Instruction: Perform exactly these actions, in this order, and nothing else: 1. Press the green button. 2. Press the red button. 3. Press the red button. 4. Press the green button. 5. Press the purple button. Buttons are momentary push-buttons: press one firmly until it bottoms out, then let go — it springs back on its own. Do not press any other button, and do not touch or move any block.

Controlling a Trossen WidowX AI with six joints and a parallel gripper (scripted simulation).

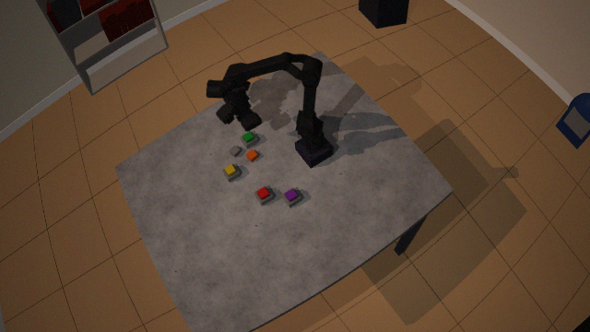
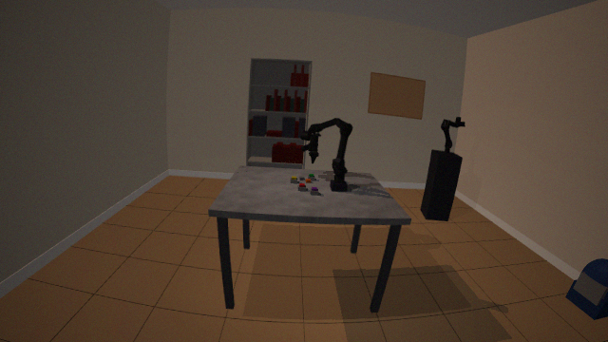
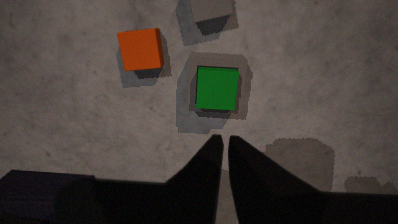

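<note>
Now: the red button 240 mm to the left of my gripper tip, 90 mm below it and 30 mm ahead of it. From my gripper tip the other things lie so: orange block (110 mm below, 70 mm to the left, 10 mm ahead); then grey block (110 mm below, 70 mm ahead, 20 mm to the left); then green button (90 mm below).
</note>
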